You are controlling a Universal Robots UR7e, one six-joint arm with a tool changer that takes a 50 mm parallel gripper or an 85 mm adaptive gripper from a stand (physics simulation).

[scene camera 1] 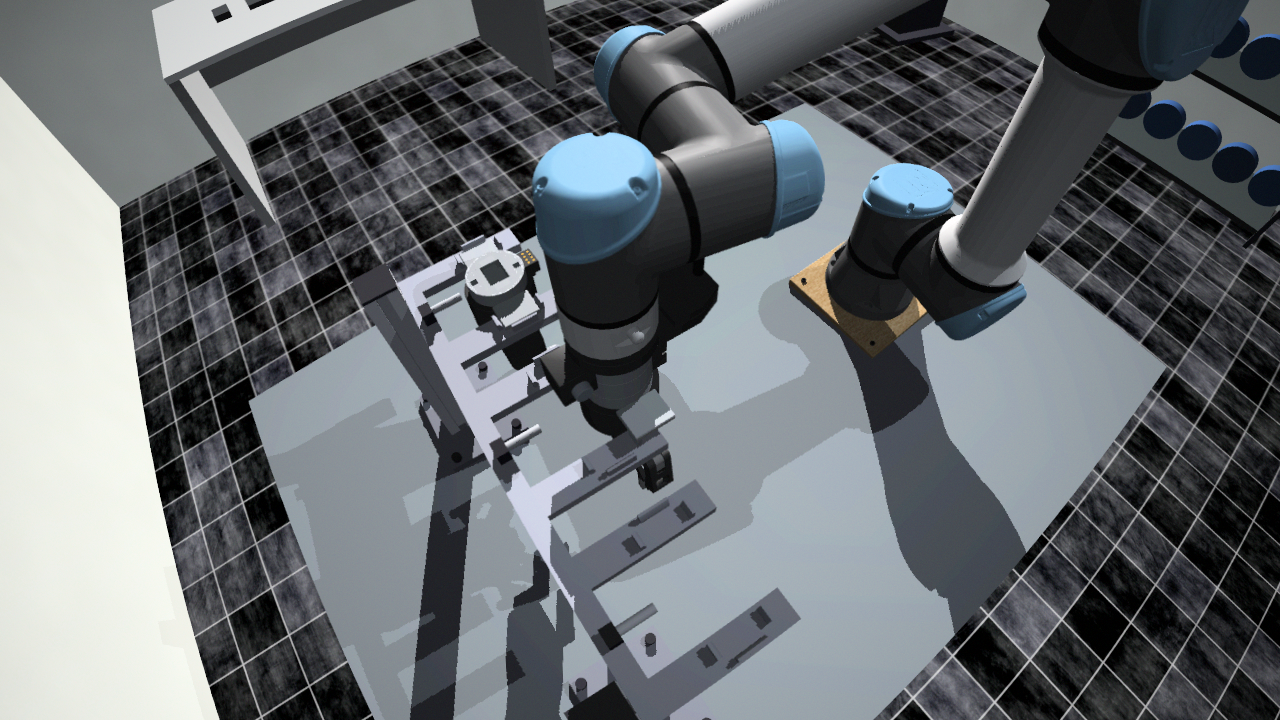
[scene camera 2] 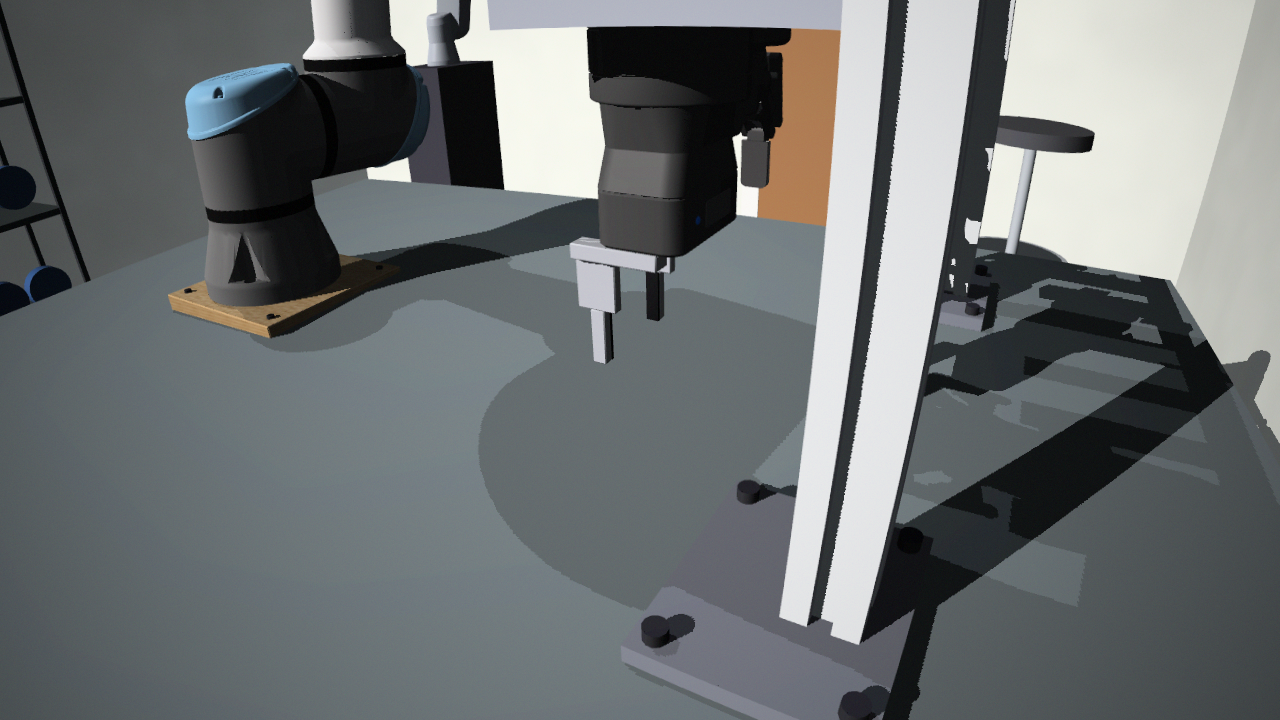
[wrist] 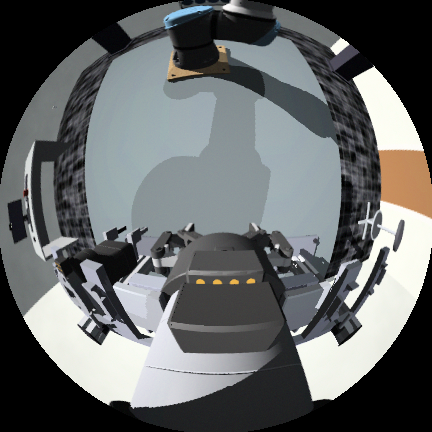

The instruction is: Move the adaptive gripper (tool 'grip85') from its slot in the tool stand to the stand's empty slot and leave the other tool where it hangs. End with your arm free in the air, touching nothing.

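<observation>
There's a tool stand in the pictures, along with a parallel gripper and an adaptive gripper.
</observation>
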